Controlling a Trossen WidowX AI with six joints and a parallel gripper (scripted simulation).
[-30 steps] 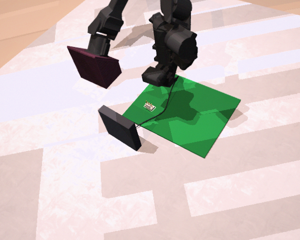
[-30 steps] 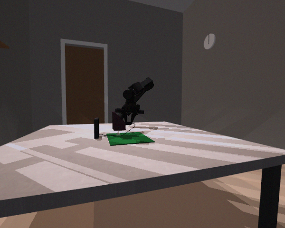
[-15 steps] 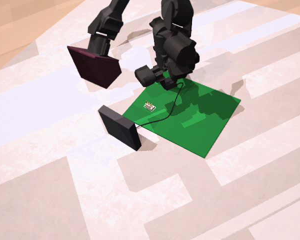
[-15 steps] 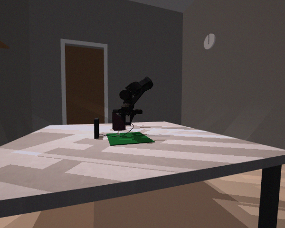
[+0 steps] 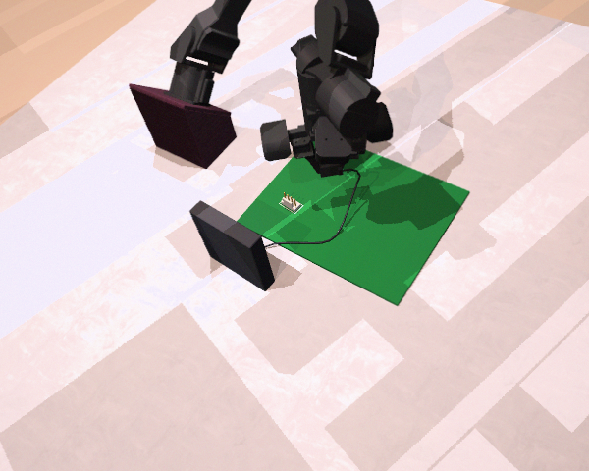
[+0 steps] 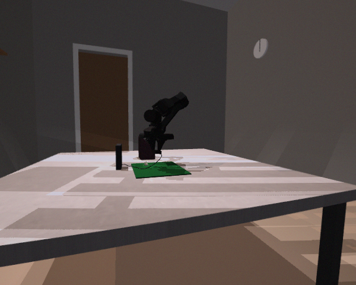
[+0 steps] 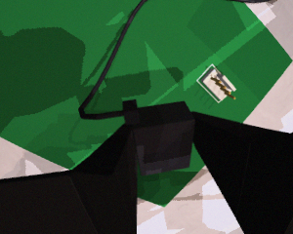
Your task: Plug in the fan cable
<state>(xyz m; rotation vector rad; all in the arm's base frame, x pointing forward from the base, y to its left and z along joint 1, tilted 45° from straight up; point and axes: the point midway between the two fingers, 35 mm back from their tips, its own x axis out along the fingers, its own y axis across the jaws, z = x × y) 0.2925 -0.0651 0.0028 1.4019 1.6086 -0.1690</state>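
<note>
The fan header is 80 mm below my gripper tip, 60 mm behind it and 40 mm to the right of it. The rest, counted from my gripper tip: black plug (10 mm to the left, 10 mm behind); green board (90 mm below, 40 mm ahead); black fan (170 mm to the right, 80 mm behind, 20 mm below).
</note>
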